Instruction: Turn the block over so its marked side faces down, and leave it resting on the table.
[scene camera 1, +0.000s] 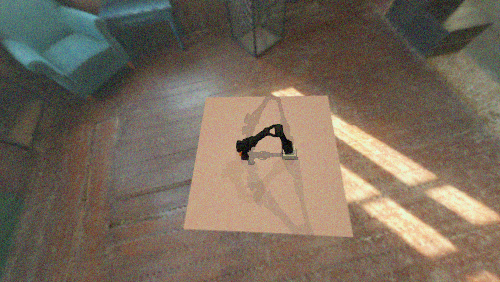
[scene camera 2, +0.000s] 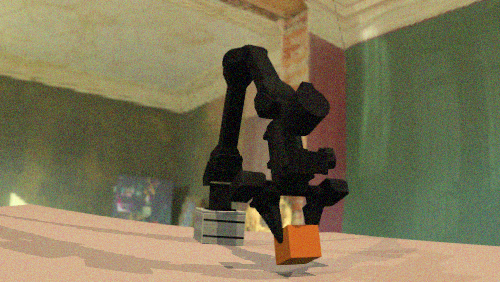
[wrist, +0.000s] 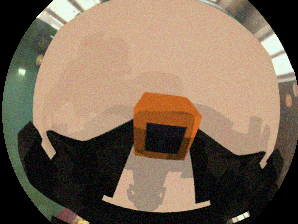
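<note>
I see my gripper (scene camera 2: 297, 242), and the wrist view shows me the gripper (wrist: 164, 126) too. It is carrying an orange block (scene camera 2: 301, 243).
</note>
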